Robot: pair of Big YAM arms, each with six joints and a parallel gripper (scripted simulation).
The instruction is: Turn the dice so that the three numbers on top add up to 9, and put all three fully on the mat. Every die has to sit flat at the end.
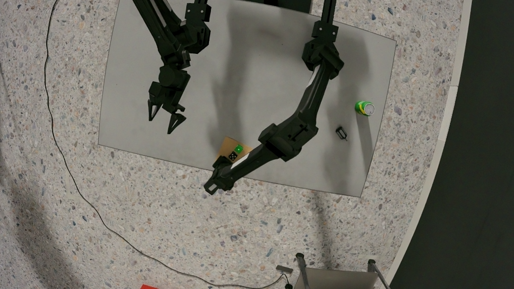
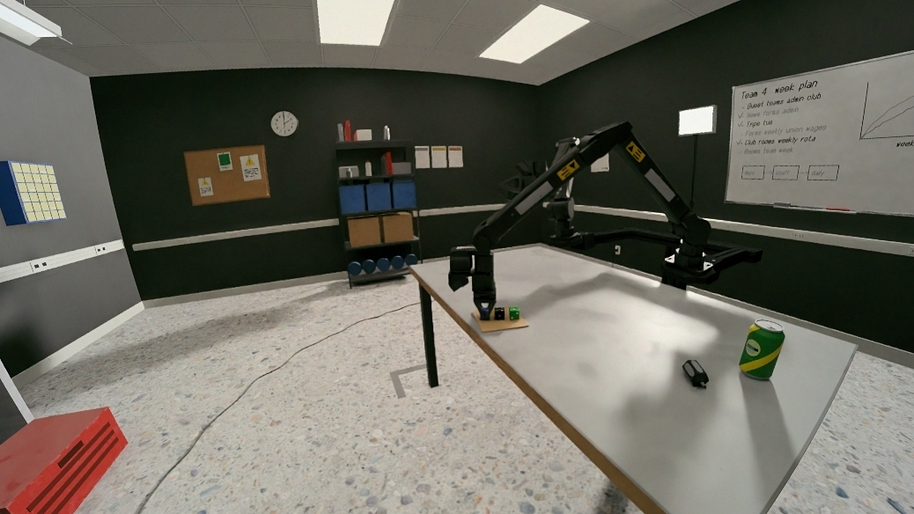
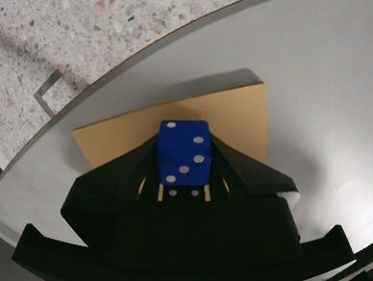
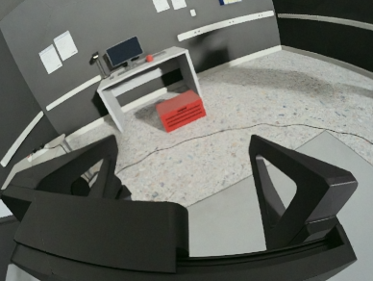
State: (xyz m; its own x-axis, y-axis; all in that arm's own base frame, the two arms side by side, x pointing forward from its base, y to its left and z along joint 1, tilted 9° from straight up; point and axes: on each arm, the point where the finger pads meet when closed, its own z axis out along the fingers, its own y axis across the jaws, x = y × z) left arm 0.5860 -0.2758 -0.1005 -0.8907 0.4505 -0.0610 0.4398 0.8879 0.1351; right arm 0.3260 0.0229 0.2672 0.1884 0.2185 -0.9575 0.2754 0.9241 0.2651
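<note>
My left hand is right at the blue die. Also, from my left hand: black die (4 cm behind, 2 cm to the left); then brown square mat (4 cm behind, 2 cm to the left, 1 cm below); then green die (8 cm behind, 5 cm to the left).
</note>
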